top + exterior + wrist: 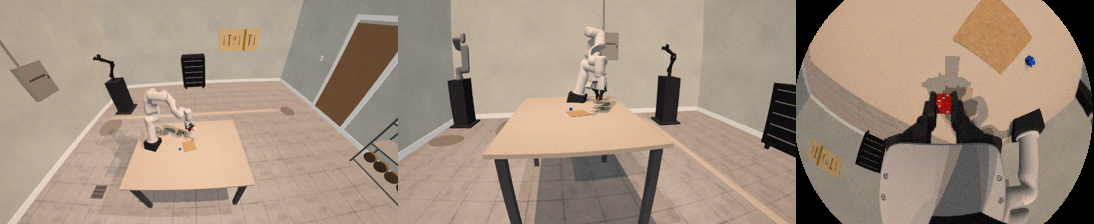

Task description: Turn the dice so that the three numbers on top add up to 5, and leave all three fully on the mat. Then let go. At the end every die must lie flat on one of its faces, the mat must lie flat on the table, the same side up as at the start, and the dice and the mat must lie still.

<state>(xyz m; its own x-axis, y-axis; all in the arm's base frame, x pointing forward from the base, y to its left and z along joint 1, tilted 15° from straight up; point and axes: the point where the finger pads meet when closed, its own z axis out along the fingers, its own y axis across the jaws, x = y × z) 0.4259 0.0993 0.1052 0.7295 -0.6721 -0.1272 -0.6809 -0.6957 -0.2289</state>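
My gripper is now 150 mm to the left of the brown mat, 120 mm above it and 10 mm past it. From my hand the other things lie so: red die 10 mm below; green die 110 mm below, 90 mm behind, 40 mm to the left; blue die 200 mm to the right, 110 mm below, 100 mm behind.
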